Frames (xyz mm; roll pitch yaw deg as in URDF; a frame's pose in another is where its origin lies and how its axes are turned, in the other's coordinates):
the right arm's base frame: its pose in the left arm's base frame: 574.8 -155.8 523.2 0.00 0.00 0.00
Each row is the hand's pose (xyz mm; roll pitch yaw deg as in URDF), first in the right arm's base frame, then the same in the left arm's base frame.
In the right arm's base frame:
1: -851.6 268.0 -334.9 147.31 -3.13 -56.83
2: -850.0 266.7 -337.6 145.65 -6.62 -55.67
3: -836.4 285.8 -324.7 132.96 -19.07 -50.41
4: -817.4 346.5 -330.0 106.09 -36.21 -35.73
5: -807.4 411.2 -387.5 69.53 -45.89 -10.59
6: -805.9 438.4 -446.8 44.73 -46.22 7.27
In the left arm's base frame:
1: -276.8 112.2 188.3 147.31 -3.13 -56.83
2: -275.2 110.9 185.6 145.65 -6.62 -55.67
3: -261.6 130.0 198.5 132.96 -19.07 -50.41
4: -242.6 190.7 193.2 106.09 -36.21 -35.73
5: -232.6 255.4 135.7 69.53 -45.89 -10.59
6: -231.1 282.6 76.4 44.73 -46.22 7.27

